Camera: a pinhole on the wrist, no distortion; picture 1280 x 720 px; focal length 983.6 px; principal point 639.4 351.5 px. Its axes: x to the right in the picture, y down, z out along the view. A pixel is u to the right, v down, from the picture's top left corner.
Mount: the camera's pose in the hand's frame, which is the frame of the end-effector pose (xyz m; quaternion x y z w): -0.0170 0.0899 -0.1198 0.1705 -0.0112 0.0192 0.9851
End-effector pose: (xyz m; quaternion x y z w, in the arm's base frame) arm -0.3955 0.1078 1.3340 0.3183 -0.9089 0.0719 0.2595
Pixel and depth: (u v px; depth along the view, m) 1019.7 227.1 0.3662
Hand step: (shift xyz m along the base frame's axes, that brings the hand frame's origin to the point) -0.1266 -0.1852 -0.1226
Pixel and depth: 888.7 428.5 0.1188
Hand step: -0.0423 0.0423 0.0111
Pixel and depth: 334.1 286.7 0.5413
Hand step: 0.0491 -0.1101 -0.4228
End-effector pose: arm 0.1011 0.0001 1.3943 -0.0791 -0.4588 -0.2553 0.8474
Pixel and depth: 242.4 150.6 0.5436
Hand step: -0.4681 0.0392 -0.0194
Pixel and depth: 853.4 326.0 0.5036
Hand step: -0.2666 0.0239 0.2609
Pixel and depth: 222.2 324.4 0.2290
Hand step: -0.1178 0.0789 -0.0441
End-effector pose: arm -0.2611 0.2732 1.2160 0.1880 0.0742 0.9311 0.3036
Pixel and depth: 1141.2 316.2 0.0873
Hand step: -0.0661 -0.0329 -0.0114
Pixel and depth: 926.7 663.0 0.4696
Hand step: 0.0281 0.0106 0.3973
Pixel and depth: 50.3 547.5 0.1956
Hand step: 0.1021 -0.1262 0.0401
